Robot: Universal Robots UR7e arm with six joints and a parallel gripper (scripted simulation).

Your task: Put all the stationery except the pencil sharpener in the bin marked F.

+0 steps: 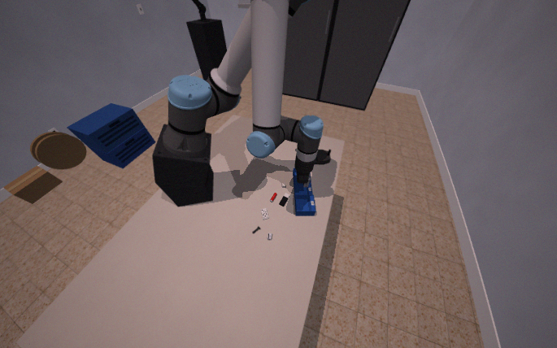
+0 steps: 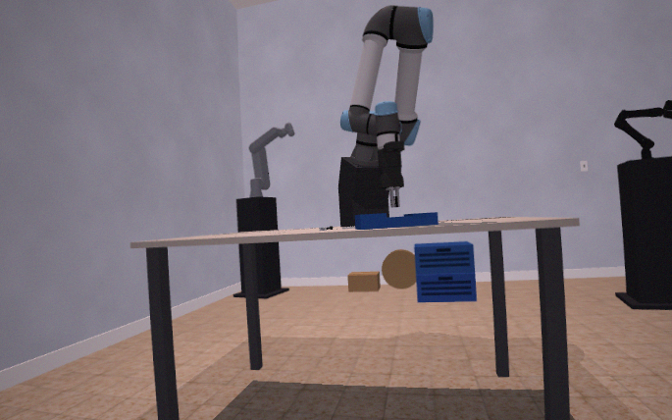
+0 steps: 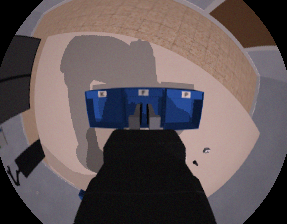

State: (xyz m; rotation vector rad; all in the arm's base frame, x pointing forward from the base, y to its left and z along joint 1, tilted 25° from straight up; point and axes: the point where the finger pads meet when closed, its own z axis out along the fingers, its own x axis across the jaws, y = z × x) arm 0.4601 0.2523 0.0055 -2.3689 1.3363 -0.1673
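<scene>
Right now the blue bin is 1 cm behind my hand and 6 cm below it. From my hand the other things lie so: tiny white piece (10 cm behind, 3 cm to the right, 7 cm below); then black block (6 cm behind, 9 cm to the right, 7 cm below); then red item (11 cm behind, 11 cm to the right, 7 cm below).
</scene>
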